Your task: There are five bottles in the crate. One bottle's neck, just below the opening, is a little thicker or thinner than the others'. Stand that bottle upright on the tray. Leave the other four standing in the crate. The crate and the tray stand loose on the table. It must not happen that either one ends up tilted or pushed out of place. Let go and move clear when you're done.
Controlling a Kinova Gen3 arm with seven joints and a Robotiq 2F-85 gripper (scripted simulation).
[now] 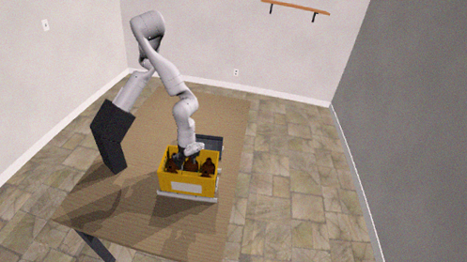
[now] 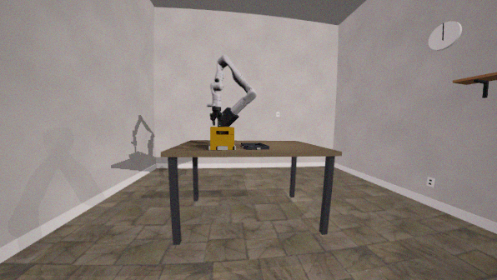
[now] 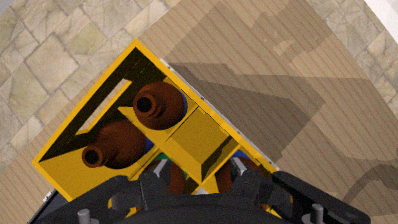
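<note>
Now: the yellow crate 10 mm behind my hand, 40 mm to the left of it and 120 mm below it. Also, from my hand: dark grey tray (30 mm behind, 330 mm to the left, 190 mm below).
</note>
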